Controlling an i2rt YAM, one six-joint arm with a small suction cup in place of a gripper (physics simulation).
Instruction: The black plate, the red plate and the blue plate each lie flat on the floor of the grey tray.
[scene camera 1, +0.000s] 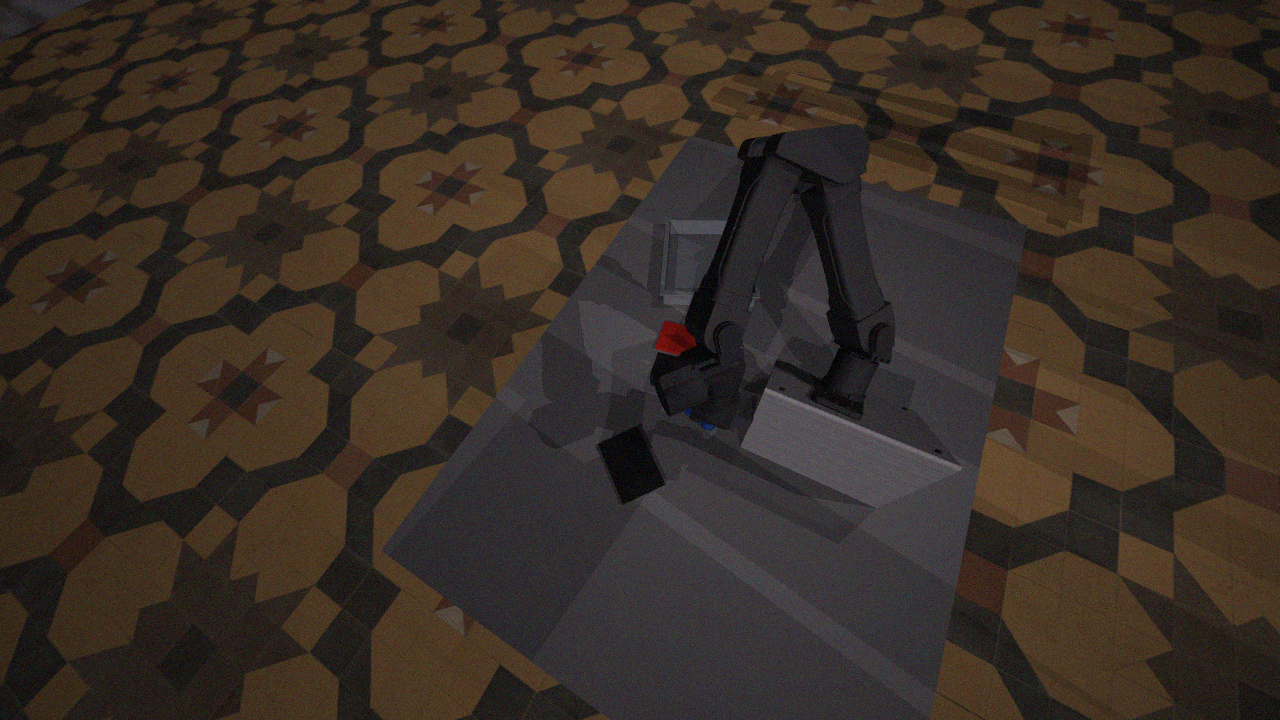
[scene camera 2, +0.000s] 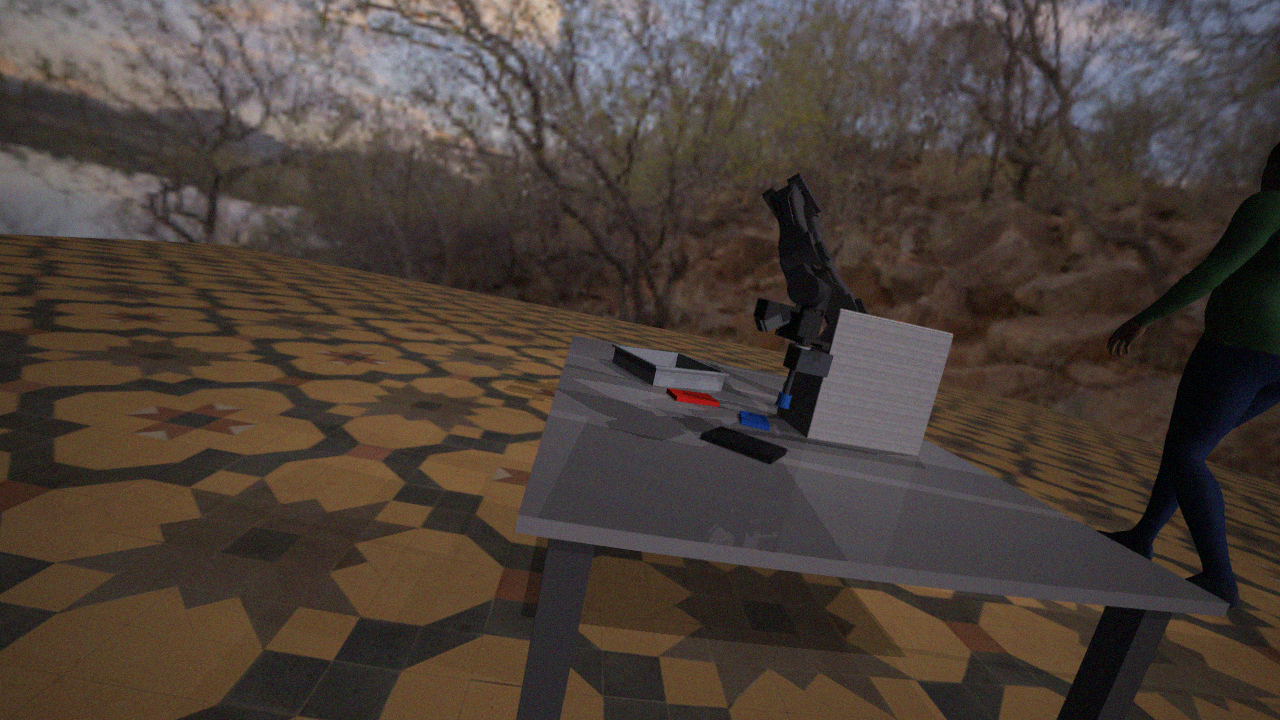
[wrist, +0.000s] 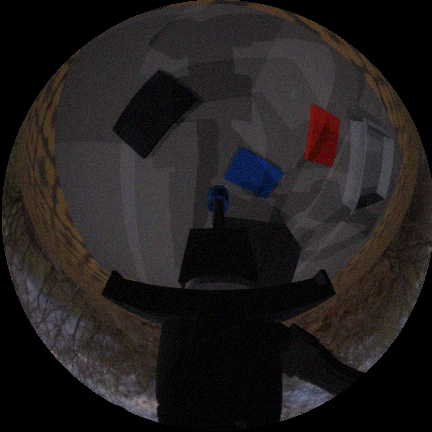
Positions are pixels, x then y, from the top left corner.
A black plate (scene camera 1: 634, 472) rests on the table. A blue plate (wrist: 246, 169) rests on the table. A red plate (scene camera 1: 674, 338) sits on the table. A grey tray (scene camera 1: 690, 243) sits on the table.
